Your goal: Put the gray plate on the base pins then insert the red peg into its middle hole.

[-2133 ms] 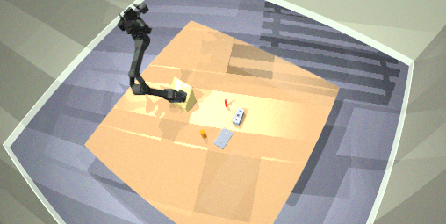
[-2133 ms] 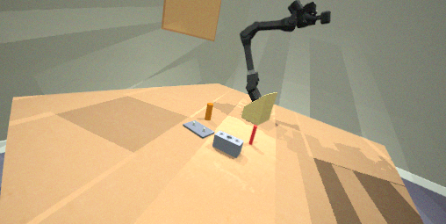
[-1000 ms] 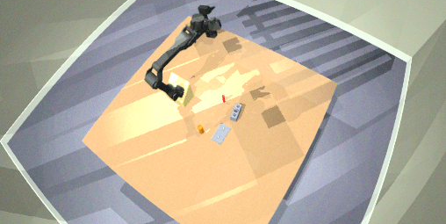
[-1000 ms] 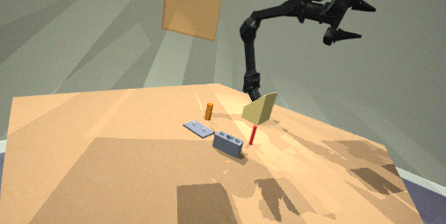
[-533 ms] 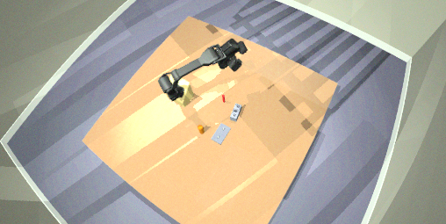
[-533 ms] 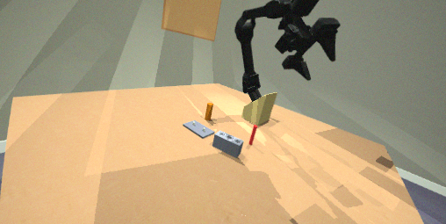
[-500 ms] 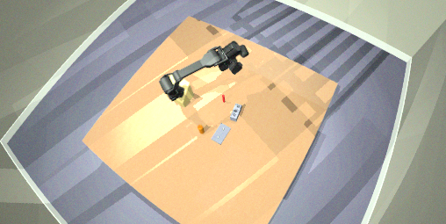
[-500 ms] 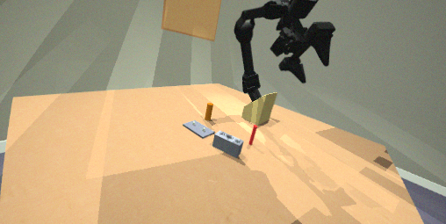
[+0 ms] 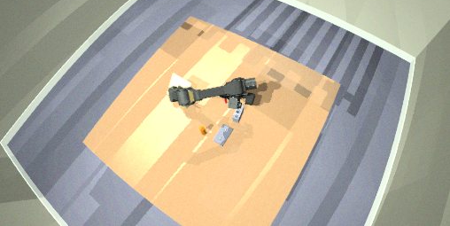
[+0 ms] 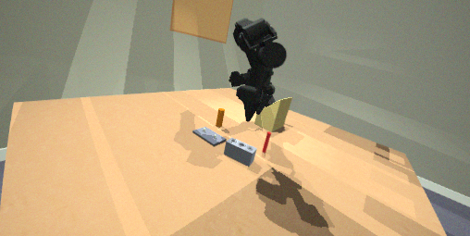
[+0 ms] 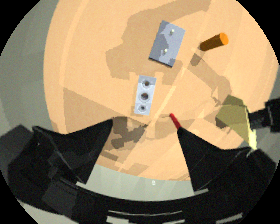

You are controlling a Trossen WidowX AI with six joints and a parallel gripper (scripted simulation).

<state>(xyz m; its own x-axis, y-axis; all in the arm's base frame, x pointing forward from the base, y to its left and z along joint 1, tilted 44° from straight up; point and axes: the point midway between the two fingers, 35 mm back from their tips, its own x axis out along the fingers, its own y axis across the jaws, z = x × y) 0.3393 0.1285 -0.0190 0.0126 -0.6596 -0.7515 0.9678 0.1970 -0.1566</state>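
My gripper tip is now 110 mm above the gray plate, 10 mm to the left of it and 10 mm short of it. Round my gripper tip: red peg: 110 mm below, 100 mm behind, 20 mm to the left; then base: 170 mm to the right, 140 mm below; then orange cylinder: 220 mm to the right, 110 mm below, 100 mm behind.
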